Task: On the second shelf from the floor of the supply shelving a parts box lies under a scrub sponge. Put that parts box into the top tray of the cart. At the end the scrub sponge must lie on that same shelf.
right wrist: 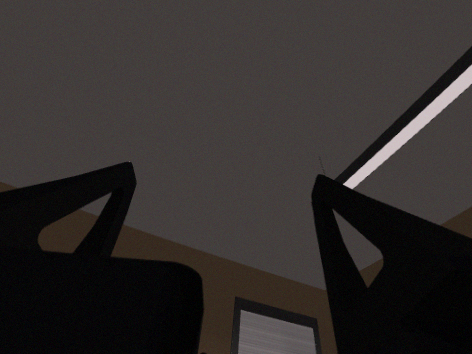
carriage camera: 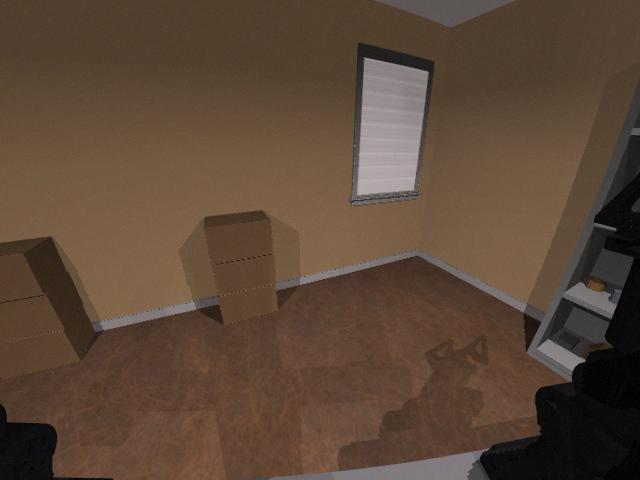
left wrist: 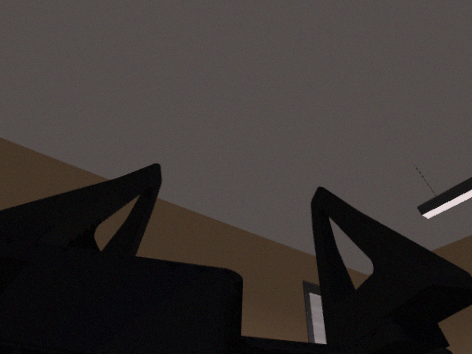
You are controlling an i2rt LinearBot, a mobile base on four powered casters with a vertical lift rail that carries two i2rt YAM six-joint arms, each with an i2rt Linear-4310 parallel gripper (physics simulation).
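Places are measured from the left arm's base along level axes (x up, y right, z ahead), in metres.
Pixels of known places: left gripper, between the fingertips: point(left wrist: 238, 183); right gripper, between the fingertips: point(right wrist: 224, 178); right arm's base, origin of its link: point(carriage camera: 552, 469).
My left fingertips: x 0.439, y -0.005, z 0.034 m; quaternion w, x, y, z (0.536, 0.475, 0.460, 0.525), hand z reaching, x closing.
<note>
Behind a point stands the place of what it marks.
A grey shelving unit point(carriage camera: 578, 253) {x -0.103, y 1.897, z 0.844 m} stands at the right edge of the carriage view, partly hidden by my black right arm. On its lowest visible shelf are a dark grey box point(carriage camera: 569, 338) {x -0.765, y 2.169, z 0.833 m} and part of a brown box point(carriage camera: 594, 349) {x -0.776, y 2.262, z 0.728 m}. An orange-brown round object point(carriage camera: 595, 284) {x -0.316, y 2.128, z 0.827 m} is on the shelf above. I cannot tell a parts box or a scrub sponge there. The cart does not show in these views. My left gripper point(left wrist: 238, 183) {x 0.439, y -0.005, z 0.034 m} is open and empty, pointing up toward the ceiling. My right gripper point(right wrist: 224, 178) {x 0.437, y 0.688, z 0.029 m} is also open and empty, pointing up.
A stack of brown cartons point(carriage camera: 245, 266) {x -0.417, y -0.079, z 1.442 m} stands against the far wall below and left of the window point(carriage camera: 393, 126) {x 0.601, y 1.244, z 2.246 m}. Another carton stack point(carriage camera: 25, 315) {x -0.467, y -1.326, z 0.985 m} is at the left edge. Dark arm parts show in both lower corners. A ceiling lamp point(left wrist: 447, 204) {x 1.186, y 1.183, z 0.728 m} point(right wrist: 415, 122) {x 1.186, y 1.339, z 0.302 m} hangs overhead.
</note>
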